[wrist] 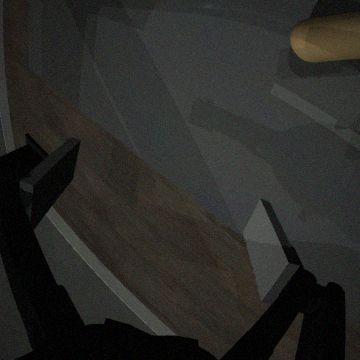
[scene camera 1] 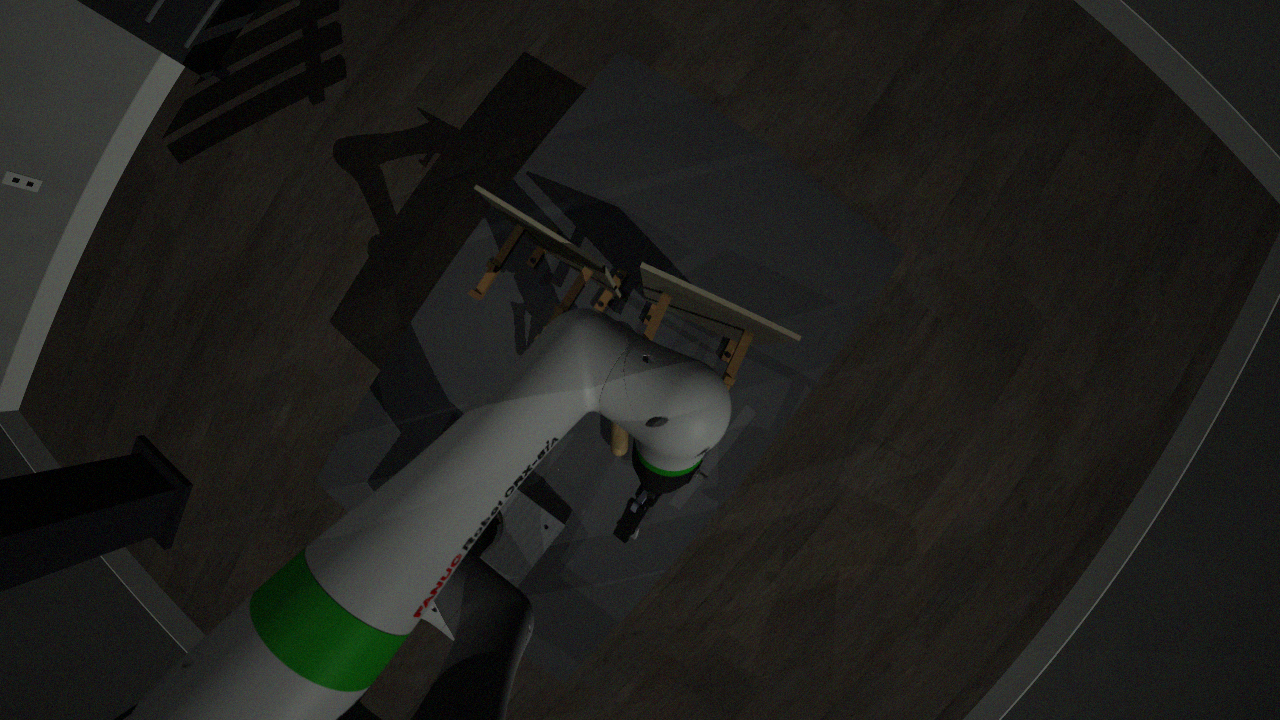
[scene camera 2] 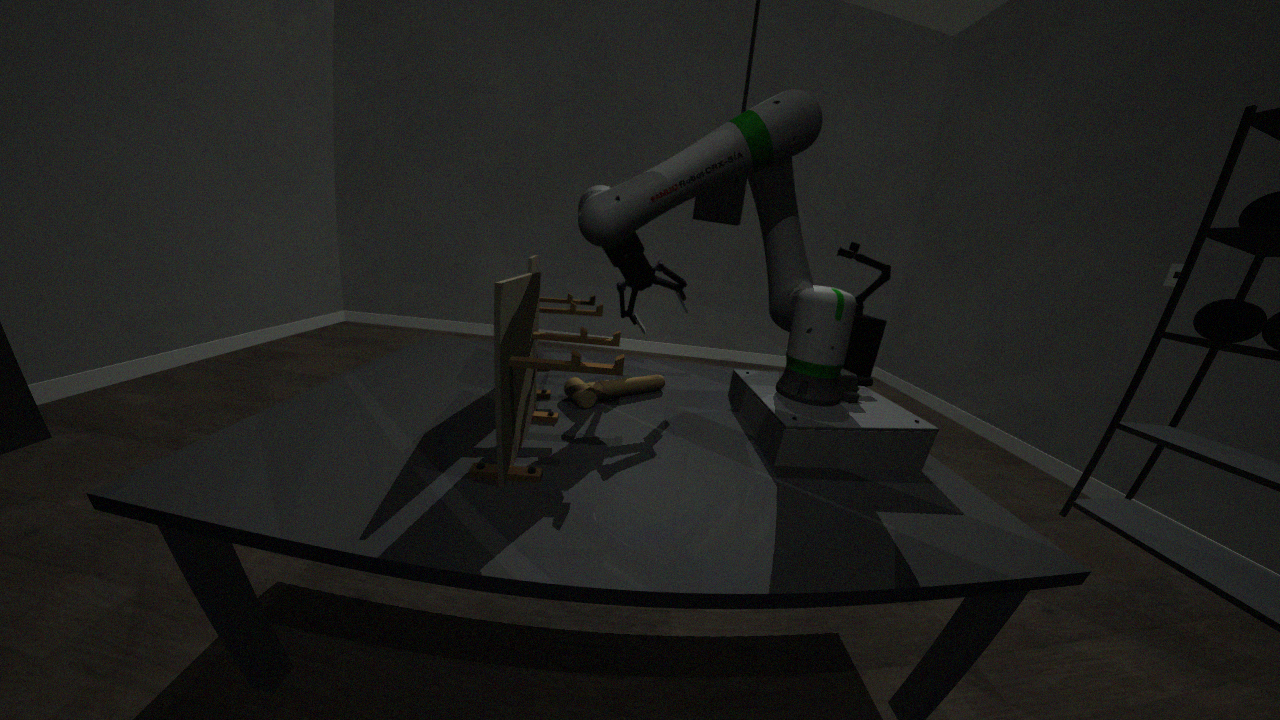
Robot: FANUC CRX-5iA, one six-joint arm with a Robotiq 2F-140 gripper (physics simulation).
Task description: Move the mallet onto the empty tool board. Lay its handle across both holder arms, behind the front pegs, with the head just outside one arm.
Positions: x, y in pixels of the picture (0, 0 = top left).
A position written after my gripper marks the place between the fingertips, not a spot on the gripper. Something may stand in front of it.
My gripper [scene camera 2: 665, 320] is open, holding nothing. Also in view: a wooden mallet [wrist: 322, 38].
